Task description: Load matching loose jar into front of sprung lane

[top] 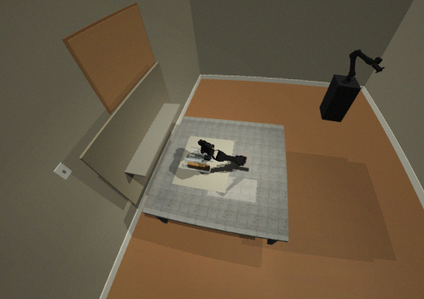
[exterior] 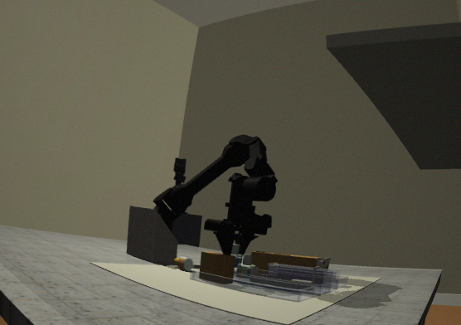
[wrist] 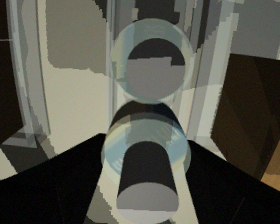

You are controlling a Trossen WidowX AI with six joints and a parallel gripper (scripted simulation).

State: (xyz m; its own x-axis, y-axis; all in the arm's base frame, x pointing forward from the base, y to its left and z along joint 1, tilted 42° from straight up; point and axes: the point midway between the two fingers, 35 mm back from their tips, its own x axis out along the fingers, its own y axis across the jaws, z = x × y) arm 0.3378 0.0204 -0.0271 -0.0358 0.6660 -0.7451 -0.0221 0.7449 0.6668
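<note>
Right now my gripper tip is 5 cm short of the cream mat, 3 cm to the right of it and 5 cm above it. From my gripper tip the other things lie so: clear pusher lane unit 15 cm ahead, 3 cm to the left, 3 cm below; wall shelf 50 cm ahead, 6 cm to the left, 31 cm above.
</note>
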